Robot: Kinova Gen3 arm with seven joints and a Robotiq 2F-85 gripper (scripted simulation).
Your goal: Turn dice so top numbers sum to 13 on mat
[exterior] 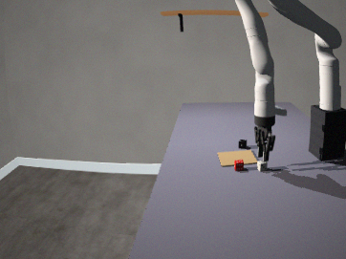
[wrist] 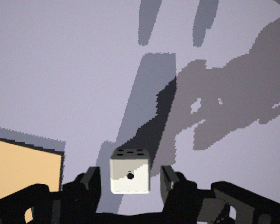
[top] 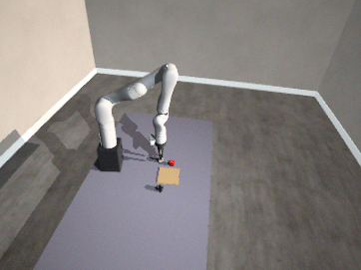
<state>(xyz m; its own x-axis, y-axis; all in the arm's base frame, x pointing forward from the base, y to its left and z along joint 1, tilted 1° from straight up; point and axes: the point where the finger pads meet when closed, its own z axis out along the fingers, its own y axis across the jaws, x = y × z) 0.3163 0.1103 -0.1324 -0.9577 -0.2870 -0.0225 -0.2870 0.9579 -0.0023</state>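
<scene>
The white die is 4 cm below my hand. The rest, counted from my hand: black die (25 cm to the right, 6 cm ahead, 4 cm below); then tan mat (12 cm to the right, 9 cm ahead, 5 cm below); then red die (9 cm ahead, 4 cm below, 2 cm to the right).
</scene>
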